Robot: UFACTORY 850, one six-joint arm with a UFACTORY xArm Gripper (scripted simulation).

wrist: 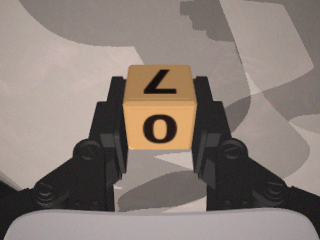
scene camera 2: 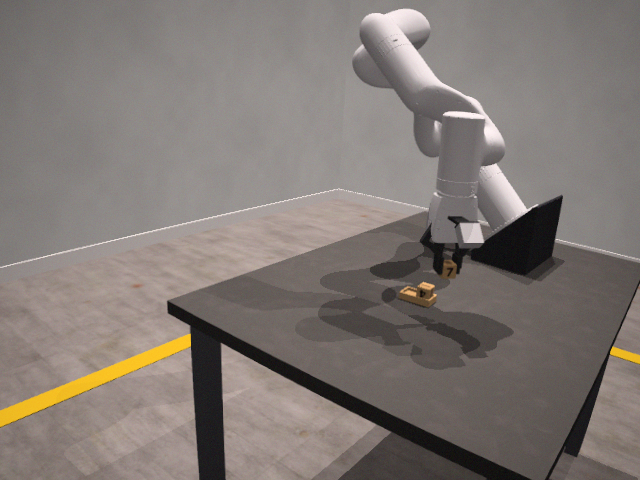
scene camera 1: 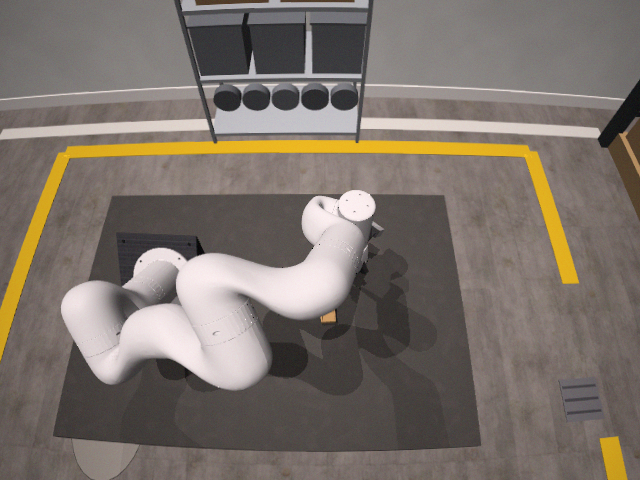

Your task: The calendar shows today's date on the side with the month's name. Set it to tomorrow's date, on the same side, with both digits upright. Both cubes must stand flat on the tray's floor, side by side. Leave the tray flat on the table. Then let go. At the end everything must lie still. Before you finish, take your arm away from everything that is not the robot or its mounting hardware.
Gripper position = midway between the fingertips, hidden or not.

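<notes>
You can see my gripper (scene camera 2: 446,272) here, and the wrist view gives me the gripper (wrist: 159,97) too.
</notes>
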